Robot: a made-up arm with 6 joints.
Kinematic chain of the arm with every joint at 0, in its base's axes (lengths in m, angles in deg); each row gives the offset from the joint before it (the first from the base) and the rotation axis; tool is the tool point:
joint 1: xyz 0 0 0.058 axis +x
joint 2: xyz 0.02 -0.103 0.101 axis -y
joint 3: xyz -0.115 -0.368 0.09 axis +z
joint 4: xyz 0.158 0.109 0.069 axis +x
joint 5: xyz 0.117 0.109 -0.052 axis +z
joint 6: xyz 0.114 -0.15 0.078 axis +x
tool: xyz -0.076 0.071 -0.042
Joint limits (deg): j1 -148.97..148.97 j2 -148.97..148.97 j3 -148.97..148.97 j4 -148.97..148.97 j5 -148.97..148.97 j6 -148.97..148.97
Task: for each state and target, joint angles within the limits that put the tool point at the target. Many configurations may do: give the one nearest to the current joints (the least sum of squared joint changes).
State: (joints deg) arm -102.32 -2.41 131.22 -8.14 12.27 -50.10
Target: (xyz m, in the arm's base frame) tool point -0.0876 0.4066 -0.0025
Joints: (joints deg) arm -122.90 -45.37 107.09 -17.70 7.93 -58.91
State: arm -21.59 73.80 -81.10 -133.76 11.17 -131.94
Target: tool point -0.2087 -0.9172 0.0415
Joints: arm 6.07 75.74 -105.43 -129.19 28.27 -130.63
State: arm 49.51 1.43 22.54 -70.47 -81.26 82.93
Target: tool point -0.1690 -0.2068 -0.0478
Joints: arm 59.82 27.16 45.18 -73.42 -95.62 88.26
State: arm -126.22 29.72 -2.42 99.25 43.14 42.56
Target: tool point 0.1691 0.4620 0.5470
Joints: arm -98.05 17.82 -19.37 103.72 43.47 47.21
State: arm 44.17 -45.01 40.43 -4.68 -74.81 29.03
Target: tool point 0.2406 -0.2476 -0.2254
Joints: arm 71.01 -42.88 -7.86 -0.83 -65.02 27.65
